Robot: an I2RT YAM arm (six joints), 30 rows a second.
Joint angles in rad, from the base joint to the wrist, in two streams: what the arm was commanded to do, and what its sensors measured. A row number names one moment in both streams.
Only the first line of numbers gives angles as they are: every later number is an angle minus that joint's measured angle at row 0.
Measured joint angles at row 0: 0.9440 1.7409 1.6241 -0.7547 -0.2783 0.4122
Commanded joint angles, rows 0 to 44: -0.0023 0.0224 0.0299 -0.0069 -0.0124 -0.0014; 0.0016 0.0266 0.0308 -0.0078 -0.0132 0.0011; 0.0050 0.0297 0.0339 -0.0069 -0.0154 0.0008; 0.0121 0.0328 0.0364 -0.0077 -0.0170 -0.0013; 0.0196 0.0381 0.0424 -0.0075 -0.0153 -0.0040; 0.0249 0.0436 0.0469 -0.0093 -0.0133 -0.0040; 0.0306 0.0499 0.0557 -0.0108 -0.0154 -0.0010; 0.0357 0.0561 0.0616 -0.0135 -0.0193 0.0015; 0.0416 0.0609 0.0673 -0.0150 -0.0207 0.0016; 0.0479 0.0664 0.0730 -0.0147 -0.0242 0.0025; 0.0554 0.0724 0.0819 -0.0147 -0.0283 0.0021; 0.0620 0.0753 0.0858 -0.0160 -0.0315 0.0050; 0.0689 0.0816 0.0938 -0.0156 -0.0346 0.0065; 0.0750 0.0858 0.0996 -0.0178 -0.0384 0.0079; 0.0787 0.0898 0.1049 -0.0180 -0.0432 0.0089; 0.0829 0.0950 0.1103 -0.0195 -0.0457 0.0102; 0.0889 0.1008 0.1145 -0.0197 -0.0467 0.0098; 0.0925 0.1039 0.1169 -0.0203 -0.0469 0.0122; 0.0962 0.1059 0.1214 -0.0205 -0.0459 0.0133; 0.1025 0.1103 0.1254 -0.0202 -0.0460 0.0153; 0.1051 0.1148 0.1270 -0.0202 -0.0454 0.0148; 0.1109 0.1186 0.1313 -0.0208 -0.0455 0.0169; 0.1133 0.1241 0.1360 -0.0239 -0.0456 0.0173; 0.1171 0.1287 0.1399 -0.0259 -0.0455 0.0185; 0.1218 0.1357 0.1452 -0.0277 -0.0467 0.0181; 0.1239 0.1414 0.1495 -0.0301 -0.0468 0.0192; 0.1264 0.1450 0.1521 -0.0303 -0.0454 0.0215; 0.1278 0.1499 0.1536 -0.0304 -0.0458 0.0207; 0.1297 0.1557 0.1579 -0.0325 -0.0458 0.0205; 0.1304 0.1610 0.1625 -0.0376 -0.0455 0.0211; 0.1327 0.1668 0.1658 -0.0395 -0.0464 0.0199; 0.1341 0.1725 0.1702 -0.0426 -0.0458 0.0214; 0.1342 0.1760 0.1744 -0.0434 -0.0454 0.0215; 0.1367 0.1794 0.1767 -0.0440 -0.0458 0.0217; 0.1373 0.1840 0.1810 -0.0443 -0.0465 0.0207; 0.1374 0.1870 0.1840 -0.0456 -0.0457 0.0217; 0.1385 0.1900 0.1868 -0.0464 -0.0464 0.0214; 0.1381 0.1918 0.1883 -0.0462 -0.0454 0.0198; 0.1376 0.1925 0.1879 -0.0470 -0.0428 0.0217; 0.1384 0.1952 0.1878 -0.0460 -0.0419 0.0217; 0.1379 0.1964 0.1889 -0.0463 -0.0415 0.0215; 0.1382 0.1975 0.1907 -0.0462 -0.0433 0.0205; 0.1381 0.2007 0.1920 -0.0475 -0.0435 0.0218; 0.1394 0.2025 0.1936 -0.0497 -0.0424 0.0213; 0.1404 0.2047 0.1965 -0.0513 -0.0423 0.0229
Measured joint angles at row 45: 0.1331 0.1831 0.1625 -0.0317 -0.0374 0.0187
